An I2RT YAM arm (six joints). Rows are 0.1 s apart.
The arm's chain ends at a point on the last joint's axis. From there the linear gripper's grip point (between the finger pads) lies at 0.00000 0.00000 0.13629 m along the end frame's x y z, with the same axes.
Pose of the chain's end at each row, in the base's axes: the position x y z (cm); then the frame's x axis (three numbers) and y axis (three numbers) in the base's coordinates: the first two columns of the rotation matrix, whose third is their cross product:
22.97, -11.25, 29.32, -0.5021, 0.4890, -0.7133, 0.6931, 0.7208, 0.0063
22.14, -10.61, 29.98, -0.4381, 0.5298, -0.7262, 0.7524, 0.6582, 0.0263
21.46, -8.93, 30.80, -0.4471, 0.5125, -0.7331, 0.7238, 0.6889, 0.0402
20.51, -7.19, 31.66, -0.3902, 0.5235, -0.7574, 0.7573, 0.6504, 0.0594
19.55, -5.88, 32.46, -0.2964, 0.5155, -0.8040, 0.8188, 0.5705, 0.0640
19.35, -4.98, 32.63, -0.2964, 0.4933, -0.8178, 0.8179, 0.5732, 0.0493
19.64, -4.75, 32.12, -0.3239, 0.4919, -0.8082, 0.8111, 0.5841, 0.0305
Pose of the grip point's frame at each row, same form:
30.02, -17.94, 19.77, -0.5021, 0.4890, -0.7133, 0.6931, 0.7208, 0.0063
28.84, -17.90, 20.62, -0.4381, 0.5298, -0.7262, 0.7524, 0.6582, 0.0263
28.62, -15.92, 21.55, -0.4471, 0.5125, -0.7331, 0.7238, 0.6889, 0.0402
27.65, -14.69, 22.80, -0.3902, 0.5235, -0.7574, 0.7573, 0.6504, 0.0594
26.25, -14.59, 24.40, -0.2964, 0.5155, -0.8040, 0.8188, 0.5705, 0.0640
26.07, -13.90, 24.82, -0.2964, 0.4933, -0.8178, 0.8179, 0.5732, 0.0493
26.28, -13.55, 24.10, -0.3239, 0.4919, -0.8082, 0.8111, 0.5841, 0.0305

